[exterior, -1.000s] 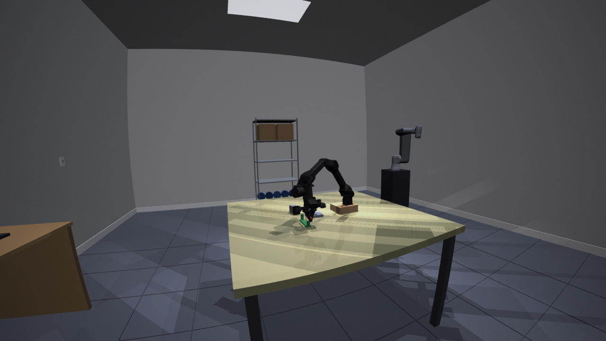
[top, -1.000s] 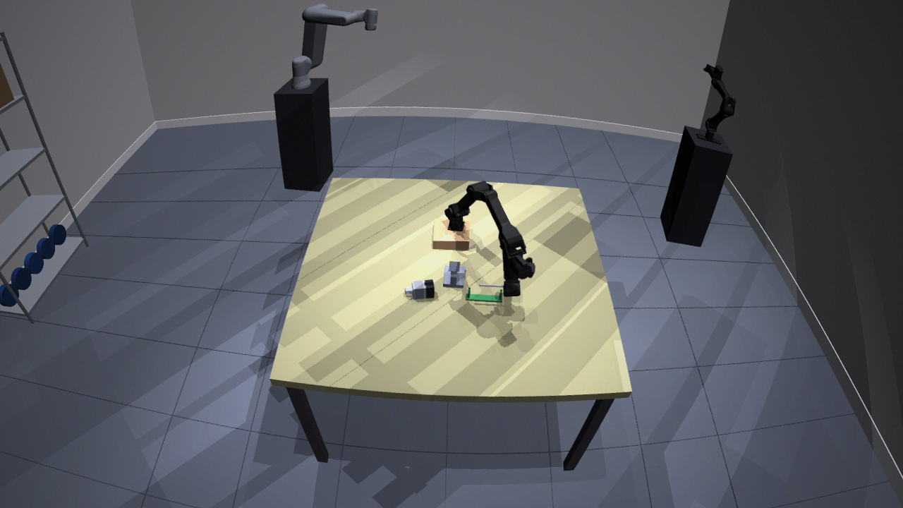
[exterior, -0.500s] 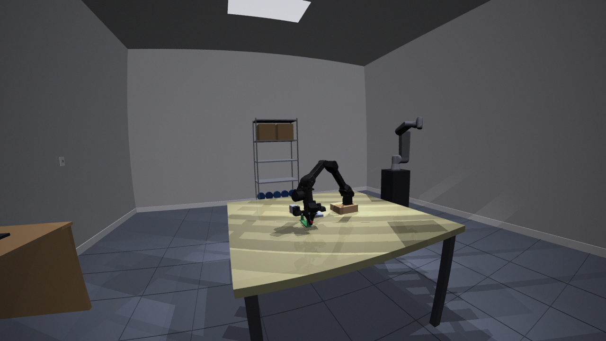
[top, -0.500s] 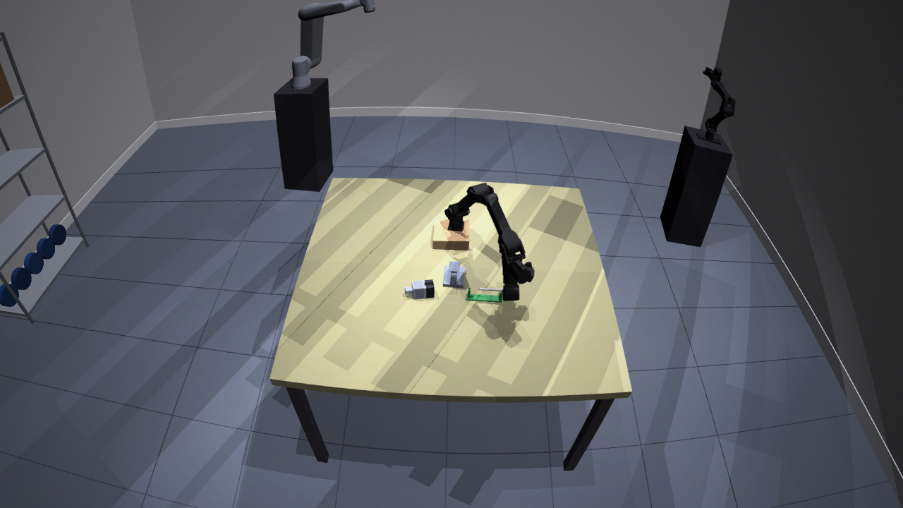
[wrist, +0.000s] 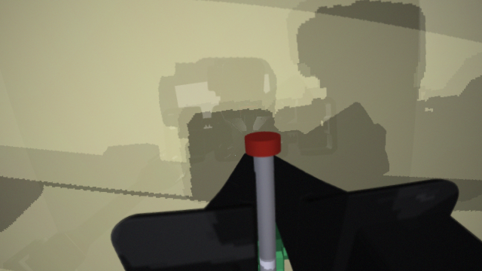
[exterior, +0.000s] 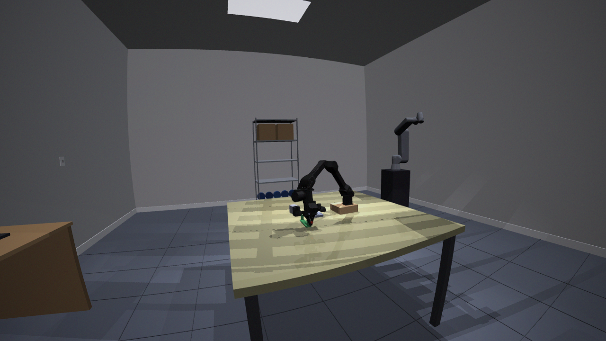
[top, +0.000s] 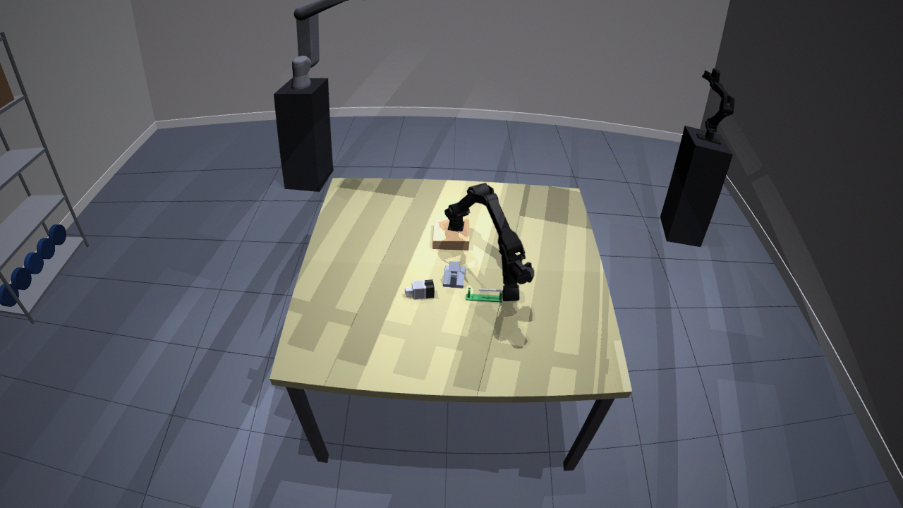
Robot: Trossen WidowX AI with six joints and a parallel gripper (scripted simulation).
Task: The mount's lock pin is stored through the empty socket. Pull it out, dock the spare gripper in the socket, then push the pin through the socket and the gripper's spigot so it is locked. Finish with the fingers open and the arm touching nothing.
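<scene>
Now: gripper tip 100 mm to the left of the green rack and 10 mm short of it. The rest, counted from my gripper tip: mount (230 mm to the right, 60 mm behind, 30 mm above); spare gripper (350 mm to the right, 40 mm ahead, 10 mm above).
</scene>
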